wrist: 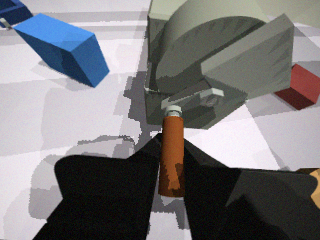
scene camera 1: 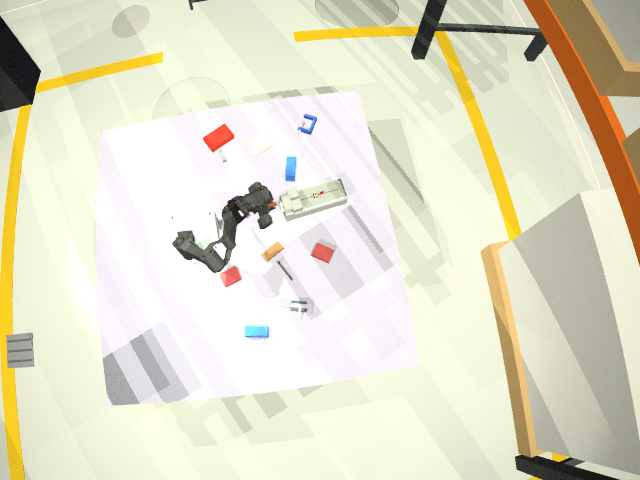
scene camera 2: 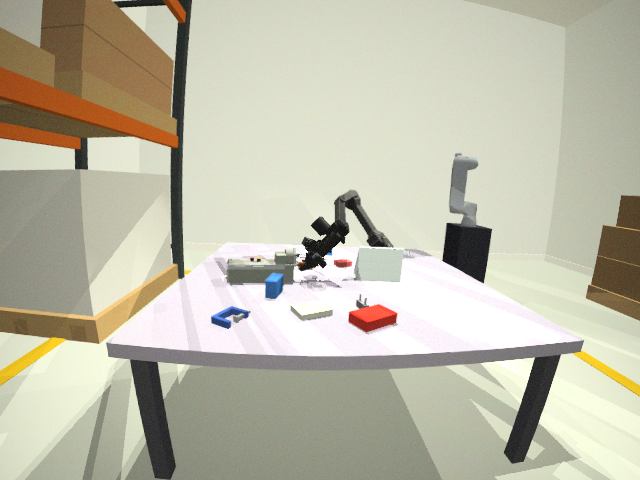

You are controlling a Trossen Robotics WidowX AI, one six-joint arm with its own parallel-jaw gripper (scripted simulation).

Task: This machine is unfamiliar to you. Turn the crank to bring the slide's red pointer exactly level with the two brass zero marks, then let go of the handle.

Scene:
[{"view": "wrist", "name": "gripper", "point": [168, 138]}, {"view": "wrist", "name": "blue block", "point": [73, 51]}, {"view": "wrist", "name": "grey slide machine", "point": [177, 44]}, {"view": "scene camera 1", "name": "grey slide machine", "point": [296, 203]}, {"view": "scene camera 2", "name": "red block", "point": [370, 318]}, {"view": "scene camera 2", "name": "grey slide machine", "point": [238, 270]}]

